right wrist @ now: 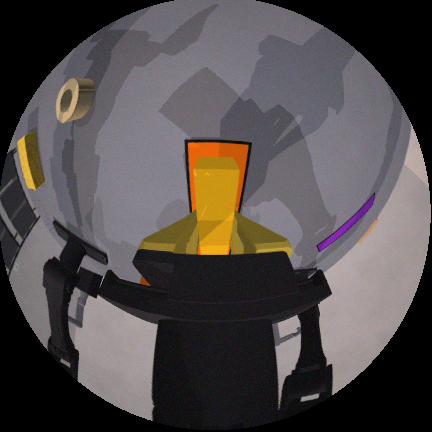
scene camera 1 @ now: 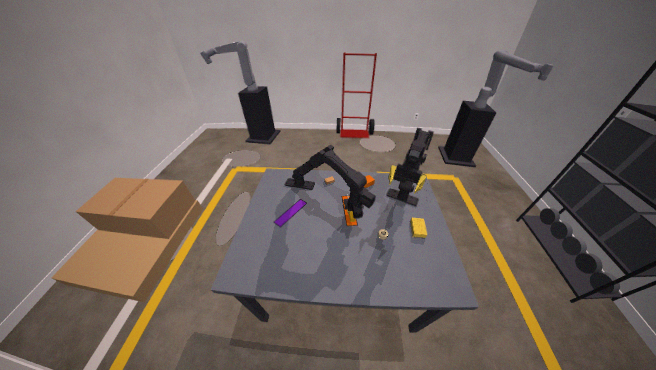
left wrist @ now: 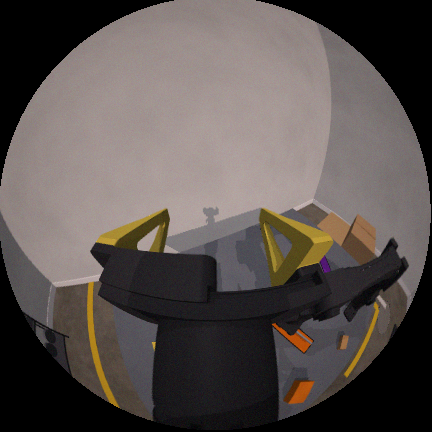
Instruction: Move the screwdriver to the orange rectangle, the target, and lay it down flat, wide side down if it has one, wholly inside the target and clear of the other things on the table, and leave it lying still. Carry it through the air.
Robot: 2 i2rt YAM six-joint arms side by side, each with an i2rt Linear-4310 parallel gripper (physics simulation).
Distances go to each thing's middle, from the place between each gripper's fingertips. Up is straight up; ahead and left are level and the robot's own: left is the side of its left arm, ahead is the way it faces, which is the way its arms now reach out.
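Scene:
The orange rectangle point(right wrist: 240, 150) is 410 mm below my left hand, and it's also 200 mm behind that hand and 200 mm to the right of it.
The orange rectangle is 30 mm below my right hand, 50 mm behind it and 20 mm to the right of it. Going by its middle, the orange rectangle is nearer to my right hand than to my left hand.

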